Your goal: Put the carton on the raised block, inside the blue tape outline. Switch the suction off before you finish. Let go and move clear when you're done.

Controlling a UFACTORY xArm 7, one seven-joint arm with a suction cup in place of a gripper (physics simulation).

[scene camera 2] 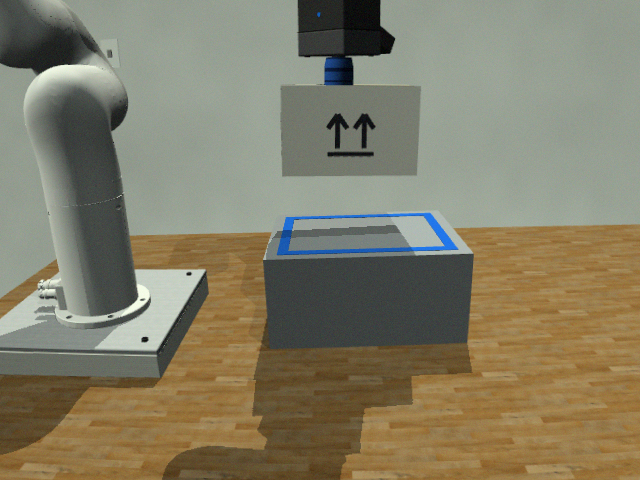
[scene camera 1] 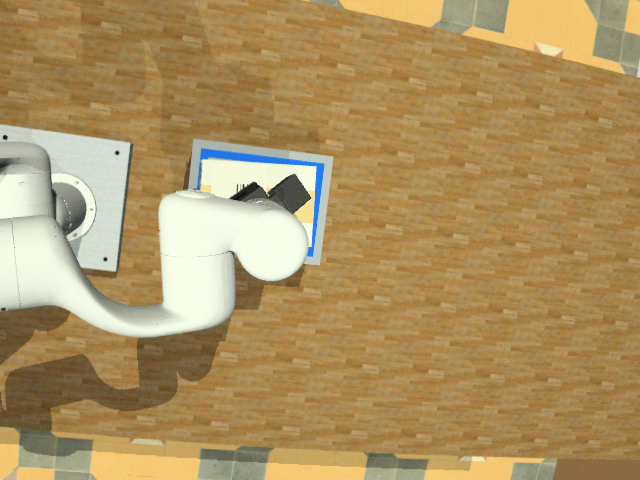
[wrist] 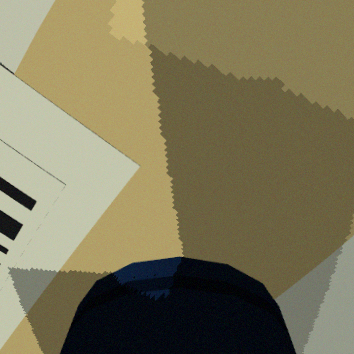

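Seen in the pictures: hand, tool point: (scene camera 2: 339,94) (wrist: 176,280); arm's base, link origin: (scene camera 2: 104,307) (scene camera 1: 61,207).
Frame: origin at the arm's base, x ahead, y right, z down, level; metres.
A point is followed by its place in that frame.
The white carton (scene camera 1: 222,173) @[z -0.275, x 0.283, y -0.090 m] (scene camera 2: 305,129) @[z -0.225, x 0.283, y 0.012 m] (wrist: 90,100) hangs level from my suction cup (scene camera 2: 338,71) (wrist: 180,310), its up arrows upright. It is above the raised grey block (scene camera 2: 367,302) @[z -0.021, x 0.349, y 0.063 m] with a gap of air between them in the second scene view. The blue tape outline (scene camera 1: 319,206) @[z -0.080, x 0.466, y -0.040 m] (scene camera 2: 361,252) @[z -0.080, x 0.344, y 0.046 m] runs around the block's top. In the first scene view the carton overlaps the inside of the outline, turned nearly in line with it. My arm hides the carton's lower left part and the cup there. The cup is on the carton's top, holding it.
The robot's base plate (scene camera 1: 105,206) @[z 0.001, x 0.079, y -0.007 m] (scene camera 2: 175,310) @[z 0.001, x 0.102, y 0.015 m] stands on the wooden table (scene camera 1: 439,258) @[z 0.040, x 0.760, y 0.060 m] (scene camera 2: 542,335) @[z 0.040, x 0.579, y 0.063 m], left of the block. The arm reaches over the block's near left side in the first scene view. A pale wall (scene camera 2: 516,129) stands behind.
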